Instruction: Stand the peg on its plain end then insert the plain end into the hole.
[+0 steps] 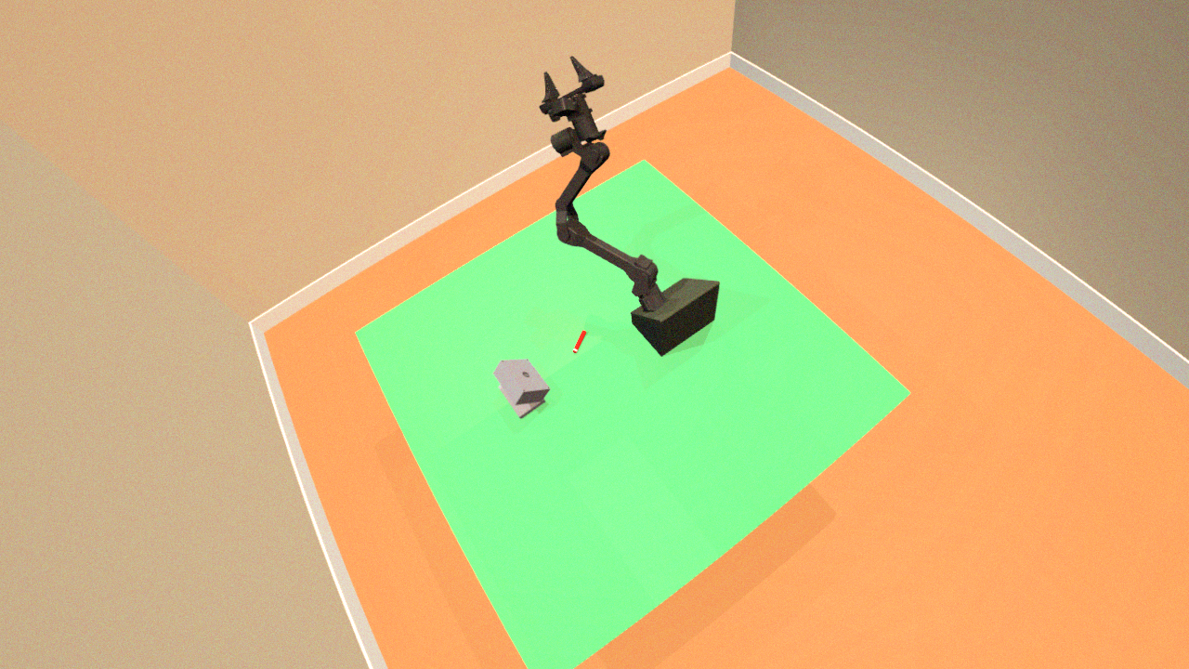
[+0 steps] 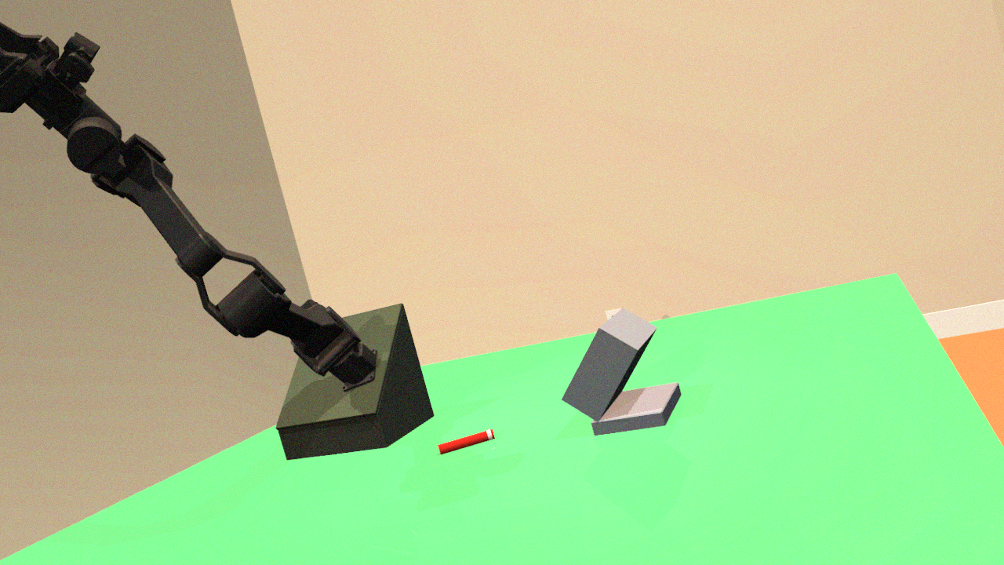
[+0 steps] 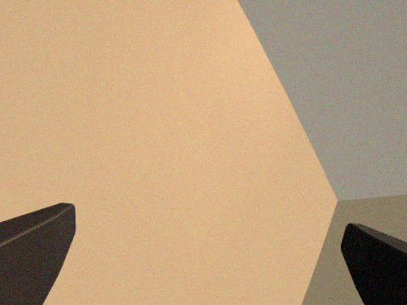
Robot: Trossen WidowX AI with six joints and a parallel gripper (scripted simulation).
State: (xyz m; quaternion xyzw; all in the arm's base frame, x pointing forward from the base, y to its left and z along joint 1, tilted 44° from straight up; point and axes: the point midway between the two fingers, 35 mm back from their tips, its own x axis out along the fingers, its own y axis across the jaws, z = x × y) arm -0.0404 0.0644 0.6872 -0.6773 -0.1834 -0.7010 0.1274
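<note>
Right now the red peg is 350 mm ahead of my gripper tip, 320 mm to the left of it and 670 mm below it. Round my gripper tip: grey sloped panel (560 mm ahead, 320 mm to the left, 600 mm below); then flat grey foot (580 mm ahead, 320 mm to the left, 670 mm below).
</note>
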